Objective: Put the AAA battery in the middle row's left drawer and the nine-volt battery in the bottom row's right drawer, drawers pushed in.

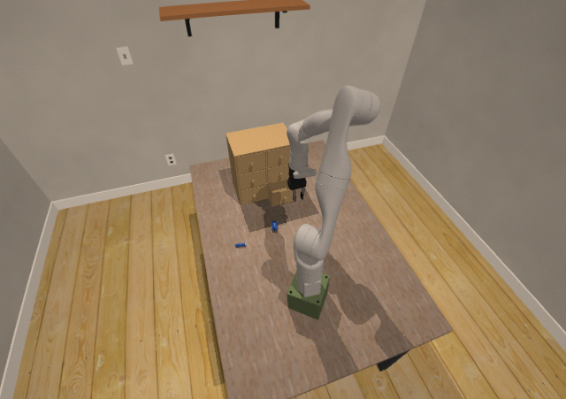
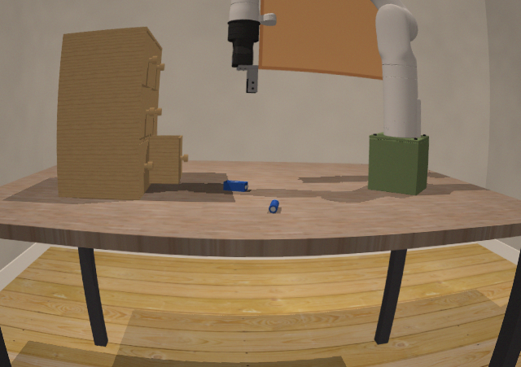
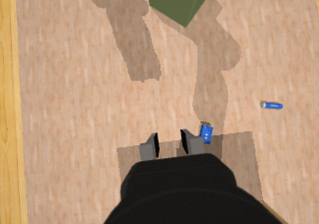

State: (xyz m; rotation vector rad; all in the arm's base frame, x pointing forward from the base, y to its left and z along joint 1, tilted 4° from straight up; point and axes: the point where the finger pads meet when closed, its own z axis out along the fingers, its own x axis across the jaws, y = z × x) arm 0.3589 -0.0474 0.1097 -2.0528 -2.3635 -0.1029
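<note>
Right now the blue nine-volt battery is 10 mm ahead of my hand, 100 mm to the left of it and 220 mm below it. Round my hand: blue AAA battery: 50 mm behind, 280 mm to the left, 220 mm below; then red cylinder battery: 250 mm ahead, 160 mm to the left, 100 mm below.
</note>
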